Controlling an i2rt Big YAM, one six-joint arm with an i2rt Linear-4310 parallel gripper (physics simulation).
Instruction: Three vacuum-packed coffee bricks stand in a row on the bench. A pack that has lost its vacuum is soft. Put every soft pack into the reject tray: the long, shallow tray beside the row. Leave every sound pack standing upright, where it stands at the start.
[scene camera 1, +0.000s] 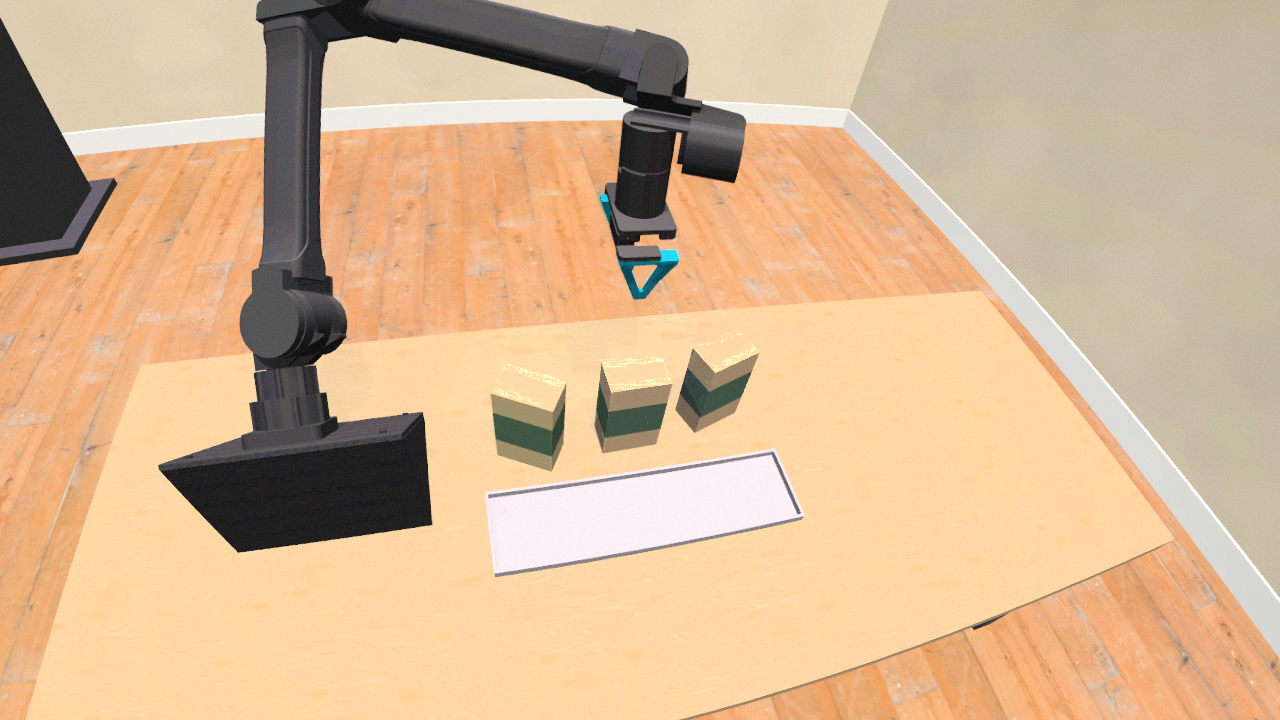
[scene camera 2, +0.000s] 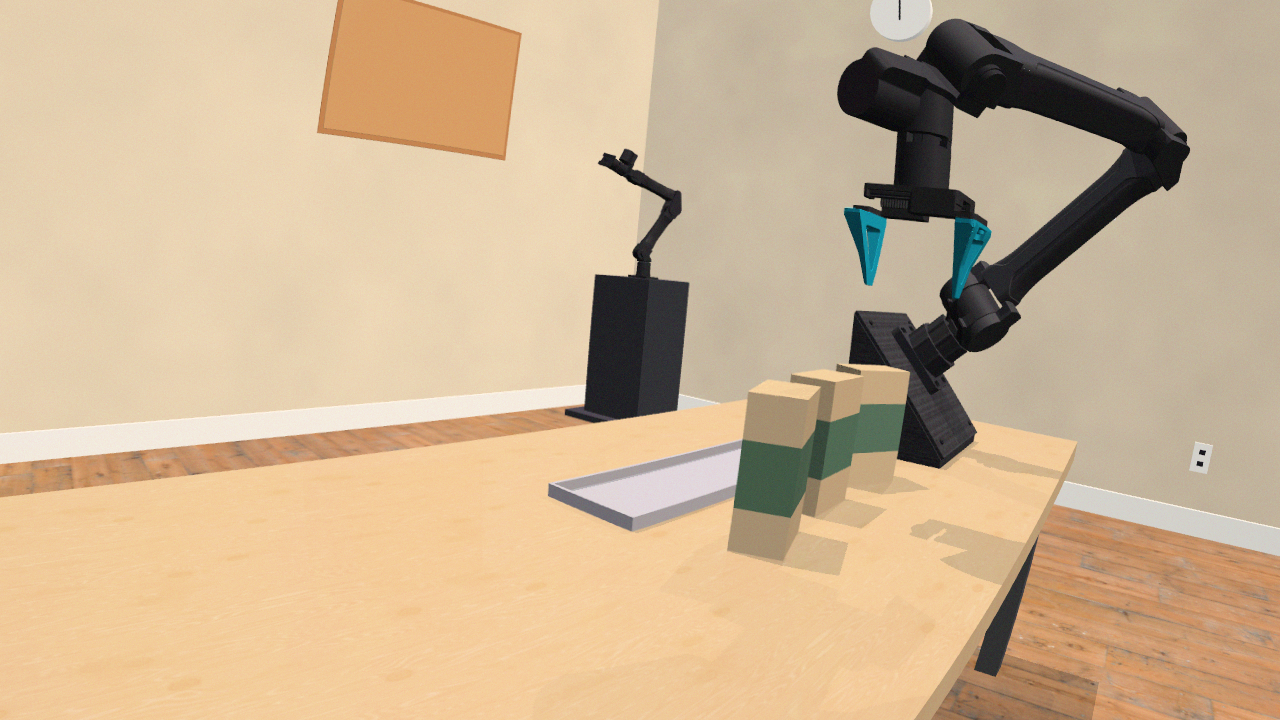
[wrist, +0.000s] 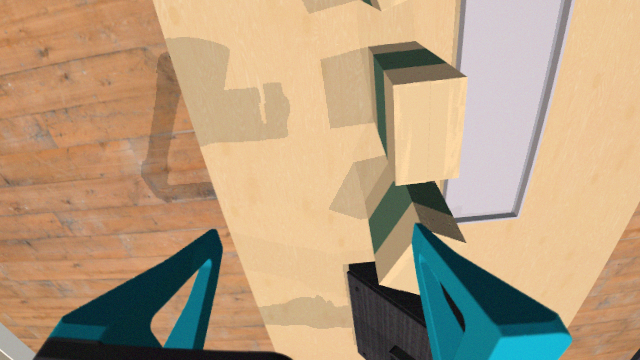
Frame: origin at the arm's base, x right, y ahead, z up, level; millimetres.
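Seen in the pictures: gripper, fingertip midpoint: (scene camera 1: 631, 273) (scene camera 2: 910, 291) (wrist: 314, 236); arm's base at its link origin: (scene camera 1: 294, 438) (scene camera 2: 917, 360).
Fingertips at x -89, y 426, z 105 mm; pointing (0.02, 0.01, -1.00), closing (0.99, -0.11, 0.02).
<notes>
Offsets run from my fingertips to a thing's top centre. Level surfaces: height alone.
Three tan coffee packs with green bands stand upright in a row: the left pack {dx +76, dy -144, dz -96 mm} (scene camera 1: 528, 433) (scene camera 2: 878, 429) (wrist: 392, 216) nearest the arm's base, the middle pack {dx +81, dy -6, dz -96 mm} (scene camera 1: 631, 419) (scene camera 2: 834, 447) (wrist: 427, 131), and the right pack {dx +68, dy +128, dz -96 mm} (scene camera 1: 714, 394) (scene camera 2: 771, 476) (wrist: 386, 3), partly cut off in the wrist view. Which are soft cannot be told by look. The pale, shallow reject tray {dx +207, dy -13, dz -223 mm} (scene camera 1: 644, 517) (scene camera 2: 646, 488) (wrist: 505, 105) lies beside the row, with no pack in it. My gripper (scene camera 1: 629, 270) (scene camera 2: 913, 291) (wrist: 314, 236) is open and empty, high above the packs' tops and toward the bench's far edge in scene camera 1.
The arm's black base block (scene camera 1: 331, 488) (scene camera 2: 921, 402) (wrist: 385, 320) stands on the wooden bench {dz -237 mm} (scene camera 1: 939, 447) (scene camera 2: 358, 573) (wrist: 280, 200), left of the row in scene camera 1. Another small arm stands on a dark pedestal (scene camera 2: 626, 349) on the floor, away from the bench.
</notes>
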